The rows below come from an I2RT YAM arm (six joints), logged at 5 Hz.
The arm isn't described. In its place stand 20 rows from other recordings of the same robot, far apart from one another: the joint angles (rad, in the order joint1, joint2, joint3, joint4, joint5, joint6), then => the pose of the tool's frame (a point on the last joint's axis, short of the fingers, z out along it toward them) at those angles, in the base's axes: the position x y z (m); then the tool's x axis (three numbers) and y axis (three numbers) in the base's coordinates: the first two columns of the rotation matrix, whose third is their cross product.
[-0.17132, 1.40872, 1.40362, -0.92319, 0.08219, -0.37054] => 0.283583, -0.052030, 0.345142, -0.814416, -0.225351, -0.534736, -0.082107, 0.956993, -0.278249
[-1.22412, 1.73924, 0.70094, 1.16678, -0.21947, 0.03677] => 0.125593, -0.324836, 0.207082, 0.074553, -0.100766, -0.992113, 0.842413, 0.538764, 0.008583
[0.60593, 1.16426, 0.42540, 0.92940, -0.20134, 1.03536] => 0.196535, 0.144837, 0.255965, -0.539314, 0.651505, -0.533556, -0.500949, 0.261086, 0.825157
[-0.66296, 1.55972, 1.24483, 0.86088, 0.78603, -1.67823] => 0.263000, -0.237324, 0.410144, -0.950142, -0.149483, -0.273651, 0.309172, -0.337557, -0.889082
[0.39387, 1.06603, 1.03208, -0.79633, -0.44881, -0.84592] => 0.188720, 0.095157, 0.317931, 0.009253, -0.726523, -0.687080, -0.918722, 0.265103, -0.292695
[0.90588, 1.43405, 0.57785, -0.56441, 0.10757, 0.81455] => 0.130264, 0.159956, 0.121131, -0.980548, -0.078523, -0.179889, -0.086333, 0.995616, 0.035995
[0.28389, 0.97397, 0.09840, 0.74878, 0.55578, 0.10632] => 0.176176, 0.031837, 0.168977, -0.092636, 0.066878, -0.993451, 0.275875, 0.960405, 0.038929
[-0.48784, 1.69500, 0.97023, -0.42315, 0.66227, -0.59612] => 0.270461, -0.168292, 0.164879, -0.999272, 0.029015, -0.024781, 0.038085, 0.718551, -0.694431
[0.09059, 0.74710, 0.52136, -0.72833, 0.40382, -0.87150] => 0.140949, -0.001242, 0.209461, -0.632489, -0.764092, -0.126971, -0.529614, 0.546234, -0.648951
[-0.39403, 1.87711, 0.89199, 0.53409, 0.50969, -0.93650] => 0.343844, -0.161772, 0.148410, -0.835050, -0.414267, -0.362042, 0.114675, 0.512538, -0.850972
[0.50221, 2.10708, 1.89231, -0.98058, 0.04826, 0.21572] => 0.392825, 0.213771, 0.244919, -0.896163, -0.248230, -0.367796, -0.279963, 0.959385, 0.034649
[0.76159, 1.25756, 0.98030, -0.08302, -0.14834, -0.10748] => 0.208362, 0.205940, 0.316802, -0.169721, -0.308419, -0.935988, -0.805448, 0.590672, -0.048583
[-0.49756, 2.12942, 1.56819, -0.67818, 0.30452, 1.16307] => 0.376636, -0.216712, 0.155682, 0.167209, 0.905811, -0.389291, 0.977360, -0.100368, 0.186260
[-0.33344, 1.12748, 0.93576, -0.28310, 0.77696, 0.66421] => 0.225314, -0.104457, 0.318762, 0.166917, 0.407355, -0.897887, 0.914008, 0.277596, 0.295854
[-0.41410, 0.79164, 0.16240, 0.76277, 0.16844, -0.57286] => 0.158727, -0.076282, 0.220182, -0.195037, -0.497980, -0.844971, 0.527234, 0.673221, -0.518457
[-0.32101, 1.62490, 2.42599, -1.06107, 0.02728, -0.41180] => 0.253618, -0.085354, 0.566637, -0.359795, -0.302014, -0.882800, 0.214327, 0.894109, -0.393234
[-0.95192, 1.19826, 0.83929, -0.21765, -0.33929, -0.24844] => 0.163121, -0.208609, 0.270851, -0.455637, 0.240047, -0.857189, 0.509856, 0.859728, -0.030255
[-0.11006, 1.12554, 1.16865, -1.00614, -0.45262, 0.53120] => 0.209468, -0.007484, 0.335234, -0.779220, 0.544441, -0.310483, 0.284493, 0.748662, 0.598807
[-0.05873, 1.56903, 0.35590, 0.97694, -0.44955, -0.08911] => 0.265078, -0.000089, 0.144193, -0.199840, -0.068538, -0.977428, -0.388227, 0.921445, 0.014762
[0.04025, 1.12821, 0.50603, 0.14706, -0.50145, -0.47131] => 0.233676, 0.026538, 0.209902, -0.197290, -0.406422, -0.892131, -0.619517, 0.756968, -0.207843
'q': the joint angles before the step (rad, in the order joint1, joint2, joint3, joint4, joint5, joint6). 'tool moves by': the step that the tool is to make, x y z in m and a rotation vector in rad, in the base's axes. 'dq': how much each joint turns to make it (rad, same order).
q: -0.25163 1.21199 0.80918 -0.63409 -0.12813 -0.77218
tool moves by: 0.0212 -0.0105 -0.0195 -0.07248 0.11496 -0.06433
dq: -0.00302 0.14821 0.04481 0.01070 0.11611 0.00782
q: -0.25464 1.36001 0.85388 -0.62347 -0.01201 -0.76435
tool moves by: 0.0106 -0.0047 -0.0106 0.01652 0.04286 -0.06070
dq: -0.00463 0.07536 0.02570 0.00415 0.01814 0.05330
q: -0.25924 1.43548 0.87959 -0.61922 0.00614 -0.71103
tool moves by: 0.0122 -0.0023 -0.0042 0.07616 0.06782 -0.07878
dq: -0.00001 0.08409 0.07127 -0.07171 -0.02550 0.09333
